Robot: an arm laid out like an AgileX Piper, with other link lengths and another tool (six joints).
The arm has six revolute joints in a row. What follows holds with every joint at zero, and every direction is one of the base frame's. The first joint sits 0.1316 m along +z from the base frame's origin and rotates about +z. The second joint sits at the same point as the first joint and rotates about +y. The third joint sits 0.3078 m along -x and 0.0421 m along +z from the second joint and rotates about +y. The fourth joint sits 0.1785 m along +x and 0.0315 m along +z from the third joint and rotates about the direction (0.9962, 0, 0.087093). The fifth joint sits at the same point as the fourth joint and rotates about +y. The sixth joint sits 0.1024 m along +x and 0.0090 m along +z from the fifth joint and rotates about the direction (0.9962, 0, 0.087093). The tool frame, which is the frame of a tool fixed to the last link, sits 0.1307 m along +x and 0.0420 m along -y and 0.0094 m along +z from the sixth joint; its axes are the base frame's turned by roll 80.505, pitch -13.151 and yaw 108.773 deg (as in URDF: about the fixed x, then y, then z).
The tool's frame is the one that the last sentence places.
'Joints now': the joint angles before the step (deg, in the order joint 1, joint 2, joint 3, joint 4, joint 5, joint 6). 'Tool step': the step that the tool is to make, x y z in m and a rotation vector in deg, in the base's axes. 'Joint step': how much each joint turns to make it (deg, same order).
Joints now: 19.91, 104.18, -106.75, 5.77, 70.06, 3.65
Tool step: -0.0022, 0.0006, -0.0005, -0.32, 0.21, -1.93
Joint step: 1.10, 0.01, -0.01, -1.71, 0.05, 3.18
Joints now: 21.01, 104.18, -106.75, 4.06, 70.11, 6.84
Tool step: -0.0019, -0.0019, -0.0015, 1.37, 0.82, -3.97
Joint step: 0.00, 0.07, -0.02, -0.47, -0.05, 4.41
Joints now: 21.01, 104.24, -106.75, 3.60, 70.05, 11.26
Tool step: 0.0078, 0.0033, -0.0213, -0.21, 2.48, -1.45
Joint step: 0.01, 3.27, -0.08, -0.01, -0.90, 1.57
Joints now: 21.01, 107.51, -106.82, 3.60, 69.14, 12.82
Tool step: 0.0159, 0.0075, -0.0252, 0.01, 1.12, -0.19
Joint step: 0.00, 4.14, 0.03, 0.40, -3.14, 0.00
